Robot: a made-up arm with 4 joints.
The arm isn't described. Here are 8 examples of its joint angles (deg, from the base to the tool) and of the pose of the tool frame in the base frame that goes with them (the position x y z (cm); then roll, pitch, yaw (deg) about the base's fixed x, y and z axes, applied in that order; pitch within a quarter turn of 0, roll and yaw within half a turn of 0).
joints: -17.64 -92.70 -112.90 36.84
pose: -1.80 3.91 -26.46 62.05 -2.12 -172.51
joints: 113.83 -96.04 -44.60 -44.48
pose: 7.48 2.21 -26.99 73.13 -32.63 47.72
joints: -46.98 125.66 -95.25 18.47
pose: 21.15 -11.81 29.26 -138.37 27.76 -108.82
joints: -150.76 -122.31 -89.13 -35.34
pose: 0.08 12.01 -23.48 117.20 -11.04 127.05
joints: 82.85 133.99 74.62 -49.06
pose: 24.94 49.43 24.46 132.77 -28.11 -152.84
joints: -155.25 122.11 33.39 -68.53
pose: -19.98 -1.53 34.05 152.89 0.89 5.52
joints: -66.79 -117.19 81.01 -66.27
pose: 0.78 13.67 -34.89 -95.87 -11.86 -28.45
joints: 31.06 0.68 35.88 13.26
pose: -21.65 -7.41 18.46 14.24 -20.52 60.93
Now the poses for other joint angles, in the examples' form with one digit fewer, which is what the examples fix.
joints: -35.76 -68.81 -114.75 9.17
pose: -12.7 18.6 -17.3 46.7 -4.8 -167.4
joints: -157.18 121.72 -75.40 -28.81
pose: -11.1 4.2 32.6 -126.9 6.2 97.7
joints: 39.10 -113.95 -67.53 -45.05
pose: 3.6 13.7 -26.0 90.6 -14.5 -34.2
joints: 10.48 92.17 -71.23 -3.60
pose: 23.5 7.2 38.1 -104.9 31.0 -68.7
